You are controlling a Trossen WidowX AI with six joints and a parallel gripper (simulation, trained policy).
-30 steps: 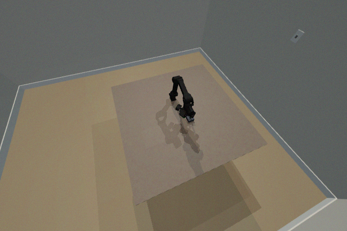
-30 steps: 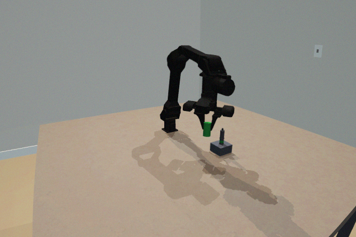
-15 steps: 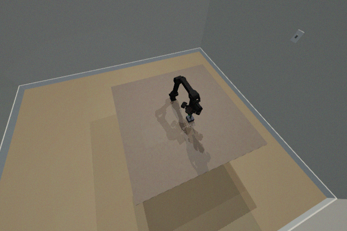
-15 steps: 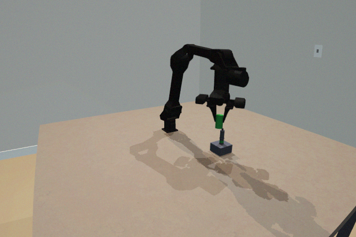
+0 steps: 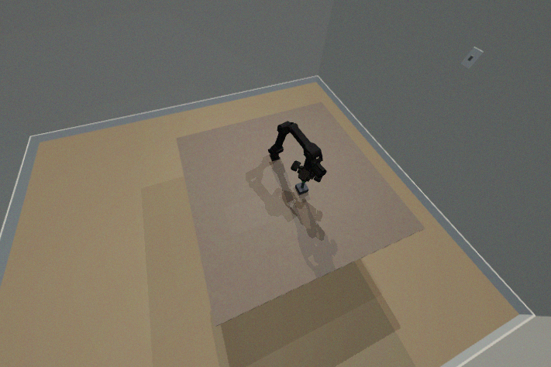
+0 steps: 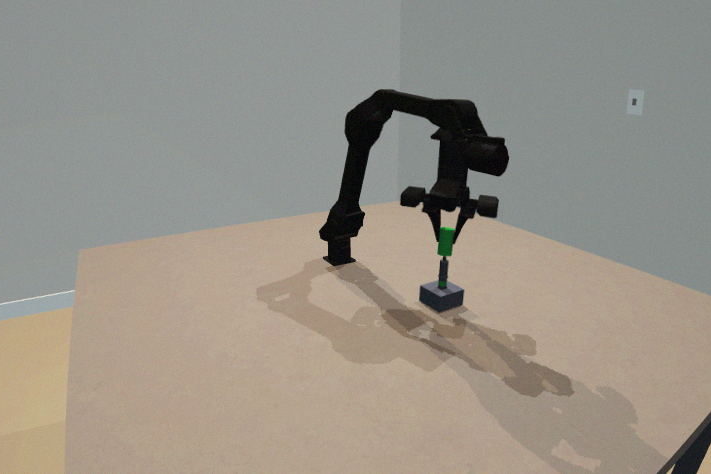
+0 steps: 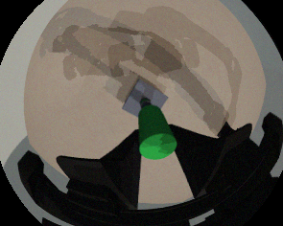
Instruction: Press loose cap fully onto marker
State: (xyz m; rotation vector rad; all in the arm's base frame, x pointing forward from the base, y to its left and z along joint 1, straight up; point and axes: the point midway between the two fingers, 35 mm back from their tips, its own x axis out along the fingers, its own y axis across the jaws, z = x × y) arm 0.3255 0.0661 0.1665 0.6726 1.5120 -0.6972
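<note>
Right now my gripper tip is 110 mm above the grey holder block. From my gripper tip the other things lie so: green marker cap (right at my gripper tip).
</note>
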